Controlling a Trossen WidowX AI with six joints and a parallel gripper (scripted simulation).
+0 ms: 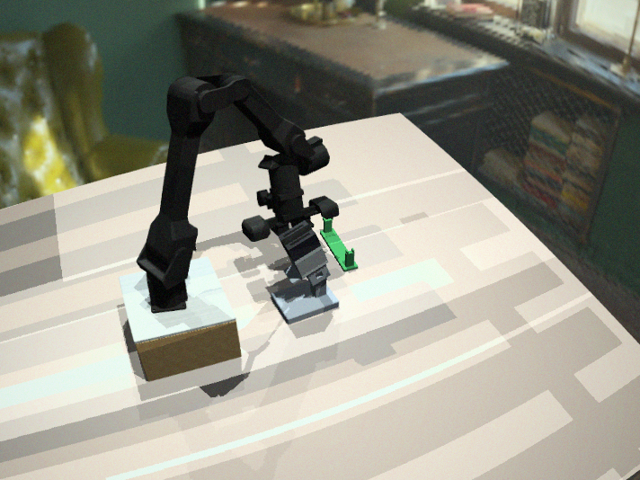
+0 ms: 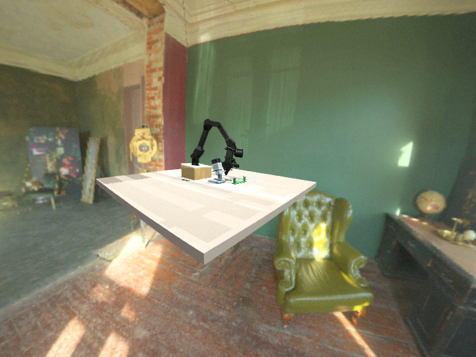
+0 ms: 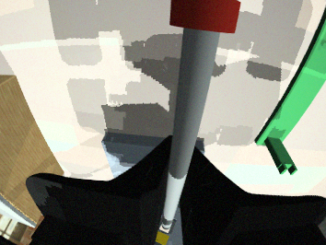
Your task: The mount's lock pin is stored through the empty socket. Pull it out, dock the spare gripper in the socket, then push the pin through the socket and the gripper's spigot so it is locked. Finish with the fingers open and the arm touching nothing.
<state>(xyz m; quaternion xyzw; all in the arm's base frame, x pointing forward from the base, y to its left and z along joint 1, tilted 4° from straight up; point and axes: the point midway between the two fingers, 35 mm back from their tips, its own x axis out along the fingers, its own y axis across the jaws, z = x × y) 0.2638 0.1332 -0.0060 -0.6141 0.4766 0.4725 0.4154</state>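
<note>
Now: gripper tip 8 cm to the left of the grey mount. Round my gripper tip: spare gripper: 9 cm to the right, 8 cm above; green rack: 10 cm ahead, 5 cm to the left, 2 cm below.
</note>
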